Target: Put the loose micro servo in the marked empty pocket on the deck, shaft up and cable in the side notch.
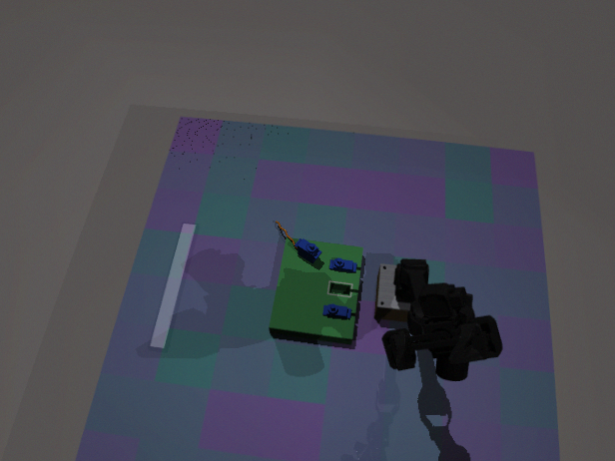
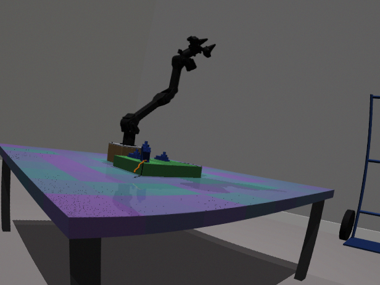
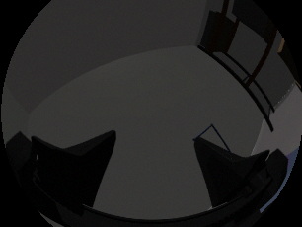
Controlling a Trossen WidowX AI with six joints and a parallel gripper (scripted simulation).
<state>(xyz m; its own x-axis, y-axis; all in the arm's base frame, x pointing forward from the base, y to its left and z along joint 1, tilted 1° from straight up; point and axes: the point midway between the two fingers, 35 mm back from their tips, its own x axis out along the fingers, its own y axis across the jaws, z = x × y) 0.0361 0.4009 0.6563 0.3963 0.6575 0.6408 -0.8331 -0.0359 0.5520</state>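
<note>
Now: the green deck 74 cm below my gripper tip, 44 cm to the right of it and 24 cm ahead of it.
</note>
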